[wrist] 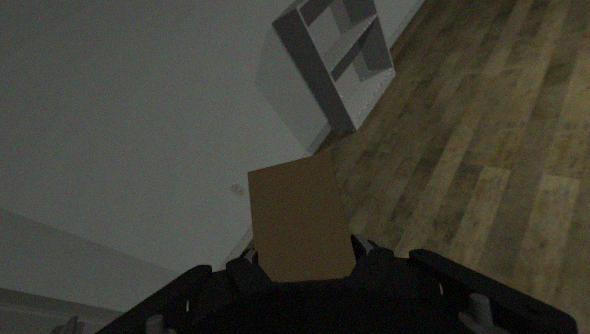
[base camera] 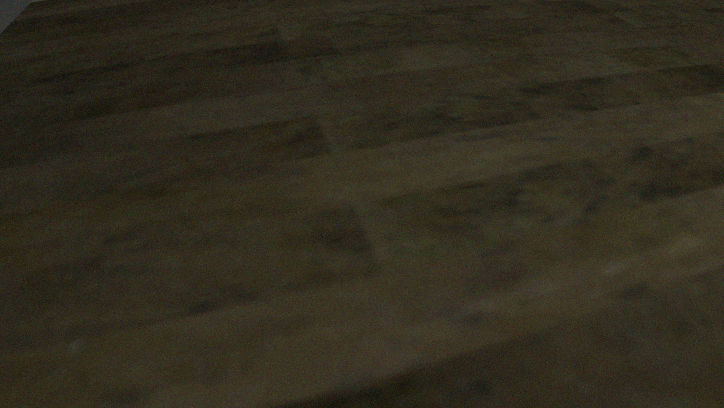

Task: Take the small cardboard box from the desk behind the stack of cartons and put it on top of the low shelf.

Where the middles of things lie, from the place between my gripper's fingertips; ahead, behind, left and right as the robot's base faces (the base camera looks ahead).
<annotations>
I see the small cardboard box (wrist: 300, 232) 1 cm to the right of my hand and 1 cm above it.
</annotations>
